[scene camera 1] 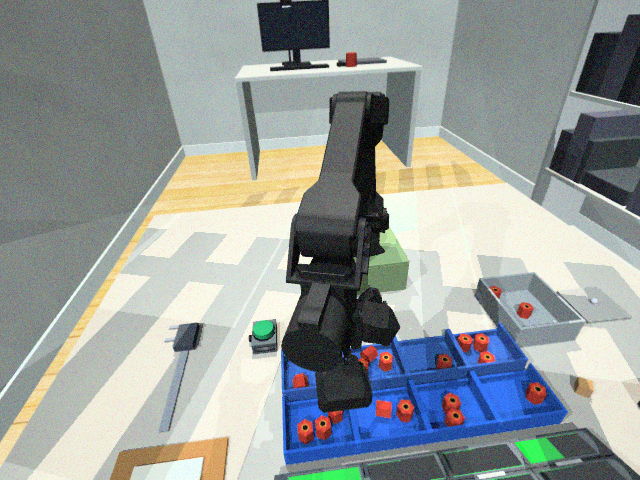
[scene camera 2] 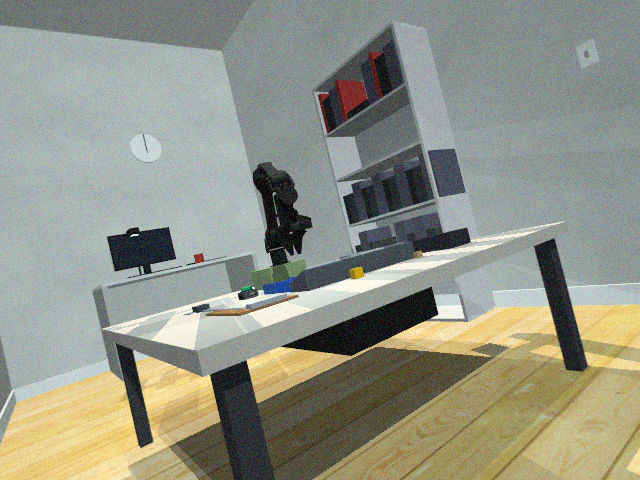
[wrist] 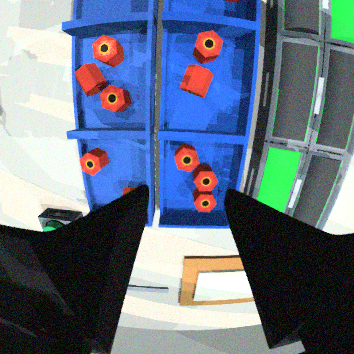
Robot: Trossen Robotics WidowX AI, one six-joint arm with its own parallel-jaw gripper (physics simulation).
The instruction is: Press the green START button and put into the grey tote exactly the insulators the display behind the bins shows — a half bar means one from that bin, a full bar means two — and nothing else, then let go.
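Places are measured from the arm's base along level axes (x back, y down, z right), in centimetres.
Pixels of known places: gripper, fingertip midpoint: (scene camera 2: 296,254) (wrist: 187,194); arm's base, origin of the base link: (scene camera 2: 280,264).
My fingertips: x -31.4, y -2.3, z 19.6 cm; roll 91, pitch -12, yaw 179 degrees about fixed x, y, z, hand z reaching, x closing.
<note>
Ahead of a thing's pixels: the offset from my fingertips to its top centre. "spot": to the spot under its first point. Level surfaces: height alone.
The gripper (scene camera 2: 294,250) (wrist: 187,190) is open and empty, above the left end of the blue bins @(spot: dy +7.6, dx -6.7, dz -1.3 cm) (scene camera 1: 361,443). In the wrist view its fingertips frame the front-left bin, which holds three red insulators @(dy +7.7, dx -0.3, dz +0.4 cm) (wrist: 186,158) @(dy +7.7, dx -2.0, dz +3.1 cm) (wrist: 205,181) @(dy +7.7, dx -1.7, dz +5.8 cm) (wrist: 205,202). In scene camera 1 the arm hides the fingertips and part of the back-left bins. Two red insulators @(dy +7.7, dx +6.8, dz -44.8 cm) (scene camera 1: 525,310) @(dy +7.7, dx +13.2, dz -42.5 cm) (scene camera 1: 495,291) lie in the grey tote @(dy +5.3, dx +7.0, dz -44.4 cm) (scene camera 1: 550,333). The green START button @(dy +6.6, dx +19.7, dz +8.3 cm) (scene camera 1: 263,329) (scene camera 2: 247,288) (wrist: 51,226) is left of the bins. The display @(spot: dy +6.0, dx -12.2, dz -4.8 cm) (scene camera 1: 403,469) (wrist: 298,90) shows green areas and dark ones; it is cut off.
Several more insulators lie in the other bins. A plug-like tool @(spot: dy +8.8, dx +24.6, dz +23.3 cm) (scene camera 1: 187,336), a brown-framed board @(dy +8.9, dx -7.6, dz +27.9 cm) (scene camera 1: 211,461) (wrist: 188,287), a tan block @(dy +8.7, dx -10.0, dz -40.7 cm) (scene camera 1: 584,386) and a yellow block @(dy +8.0, dx -24.1, dz +1.3 cm) (scene camera 2: 356,272) lie on the table @(dy +10.7 cm) (scene camera 2: 155,335). A green block (scene camera 1: 391,273) is under the arm's base.
</note>
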